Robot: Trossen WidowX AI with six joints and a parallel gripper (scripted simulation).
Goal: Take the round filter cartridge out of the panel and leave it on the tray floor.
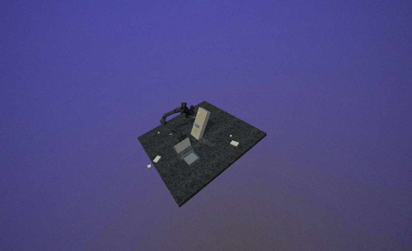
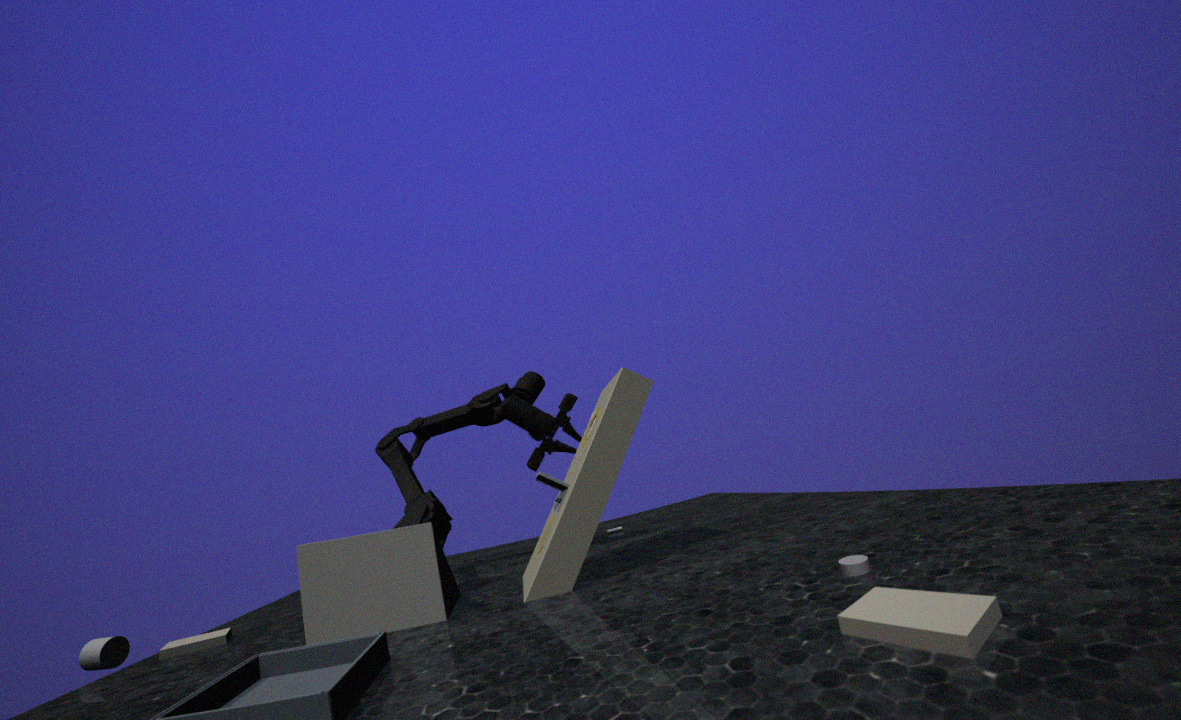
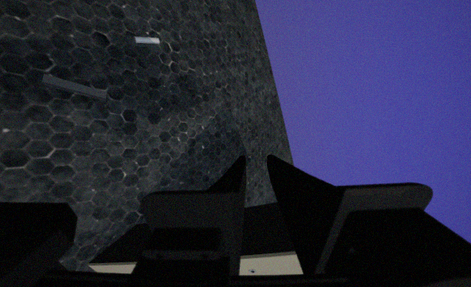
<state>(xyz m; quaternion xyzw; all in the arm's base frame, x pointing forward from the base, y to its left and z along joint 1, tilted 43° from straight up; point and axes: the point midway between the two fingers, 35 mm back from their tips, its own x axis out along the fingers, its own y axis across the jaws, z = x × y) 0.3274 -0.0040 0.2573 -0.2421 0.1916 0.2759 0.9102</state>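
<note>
Right now my gripper tip is 180 mm to the left of the round filter cartridge and 20 mm below it. The rest, counted from my gripper tip: tray 430 mm behind, 450 mm to the right, 210 mm below; beige service panel 50 mm behind, 180 mm to the right, 60 mm below; grey flap 100 mm behind, 180 mm to the right, 70 mm below.
</note>
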